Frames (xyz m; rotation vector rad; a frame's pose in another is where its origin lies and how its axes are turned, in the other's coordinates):
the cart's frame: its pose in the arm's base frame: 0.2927 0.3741 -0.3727 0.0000 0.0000 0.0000
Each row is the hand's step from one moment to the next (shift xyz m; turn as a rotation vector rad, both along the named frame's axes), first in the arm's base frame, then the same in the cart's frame.
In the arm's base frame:
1: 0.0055 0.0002 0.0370 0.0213 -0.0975 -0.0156
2: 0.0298 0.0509 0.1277 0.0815 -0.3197 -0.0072
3: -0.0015 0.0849 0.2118 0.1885 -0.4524 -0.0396
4: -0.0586 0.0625 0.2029 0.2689 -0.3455 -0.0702
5: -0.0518 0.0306 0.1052 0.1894 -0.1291 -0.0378
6: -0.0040 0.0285 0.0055 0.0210 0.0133 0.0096
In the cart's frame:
1: 0.0055 0.0002 0.0370 0.0213 -0.0975 -0.0156
2: 0.0298 0.0509 0.1277 0.0815 -0.3197 -0.0072
3: -0.0015 0.0849 0.2118 0.1885 -0.4524 -0.0396
4: -0.0586 0.0625 0.2029 0.2689 -0.3455 -0.0702
5: -0.0518 0.0306 0.1052 0.1894 -0.1291 -0.0378
6: -0.0040 0.0285 0.0055 0.0210 0.0133 0.0096

